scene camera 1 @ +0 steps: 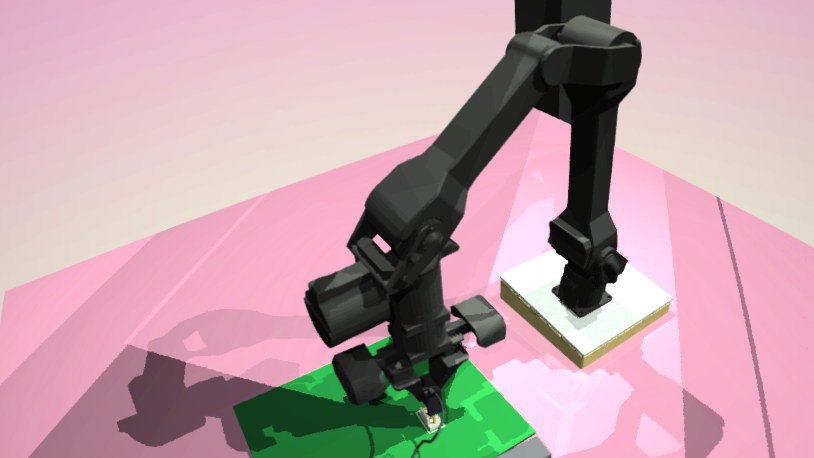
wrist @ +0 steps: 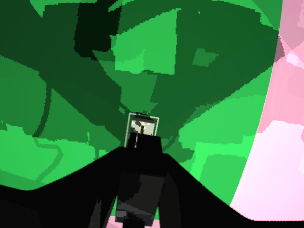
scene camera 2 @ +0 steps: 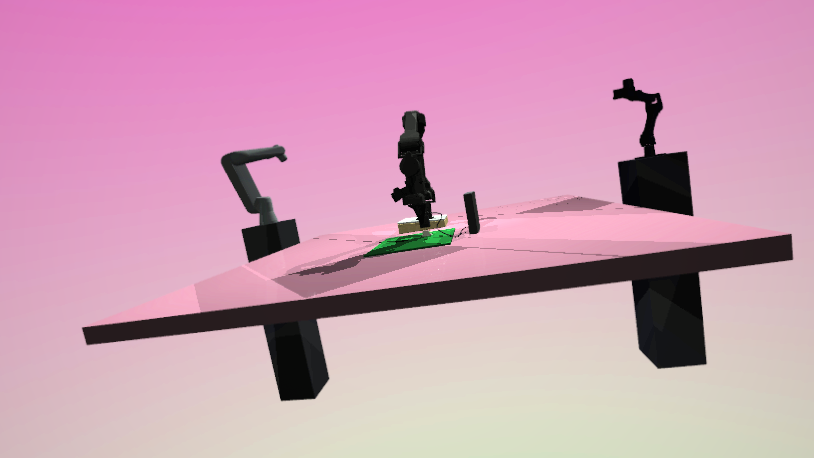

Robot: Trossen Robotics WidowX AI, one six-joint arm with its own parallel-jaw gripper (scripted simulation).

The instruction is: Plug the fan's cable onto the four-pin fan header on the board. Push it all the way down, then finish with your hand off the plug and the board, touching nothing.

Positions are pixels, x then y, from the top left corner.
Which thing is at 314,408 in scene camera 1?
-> A green board.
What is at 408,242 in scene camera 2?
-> A green board.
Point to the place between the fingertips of the gripper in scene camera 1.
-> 426,394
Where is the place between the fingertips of the gripper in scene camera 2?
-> At 422,223
